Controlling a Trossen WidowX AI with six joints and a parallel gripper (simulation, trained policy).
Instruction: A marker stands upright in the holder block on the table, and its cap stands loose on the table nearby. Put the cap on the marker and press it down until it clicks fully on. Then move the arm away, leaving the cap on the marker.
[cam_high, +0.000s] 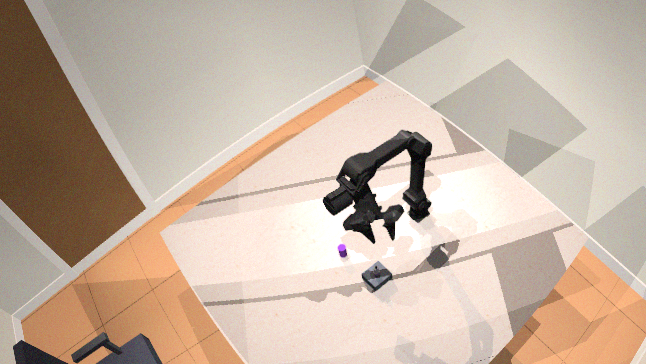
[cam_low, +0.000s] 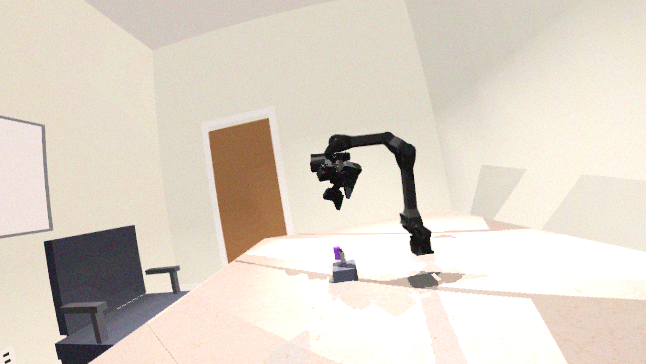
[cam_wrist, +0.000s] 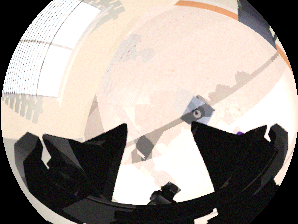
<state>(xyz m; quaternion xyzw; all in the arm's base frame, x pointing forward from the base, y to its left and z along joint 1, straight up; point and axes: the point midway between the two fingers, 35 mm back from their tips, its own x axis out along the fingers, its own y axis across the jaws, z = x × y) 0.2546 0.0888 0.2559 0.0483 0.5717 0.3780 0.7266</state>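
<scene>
My gripper tip is now 50 mm short of the purple cap, 170 mm to the left of it and 200 mm above it. Round my gripper tip: grey holder block 30 mm ahead, 10 mm to the right, 210 mm below.
</scene>
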